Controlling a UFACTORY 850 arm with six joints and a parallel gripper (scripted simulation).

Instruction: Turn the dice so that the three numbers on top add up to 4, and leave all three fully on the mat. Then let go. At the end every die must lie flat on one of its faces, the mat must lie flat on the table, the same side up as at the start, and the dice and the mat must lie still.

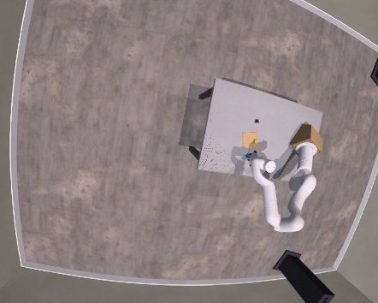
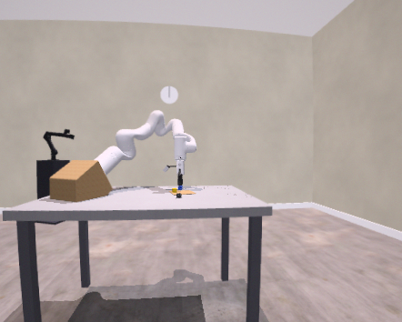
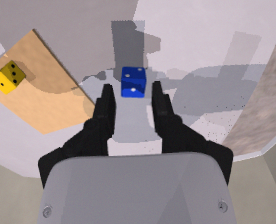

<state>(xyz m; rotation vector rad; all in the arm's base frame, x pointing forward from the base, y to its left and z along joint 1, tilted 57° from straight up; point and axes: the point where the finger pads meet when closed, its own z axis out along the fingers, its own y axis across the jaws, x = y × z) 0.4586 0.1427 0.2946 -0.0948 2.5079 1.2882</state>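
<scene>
My hand is 40 mm above the blue die. Also, from my hand: yellow die: 150 mm to the right, 30 mm below; then tan mat: 50 mm ahead, 130 mm to the right, 50 mm below; then black die: 80 mm ahead, 300 mm to the right, 40 mm below.
</scene>
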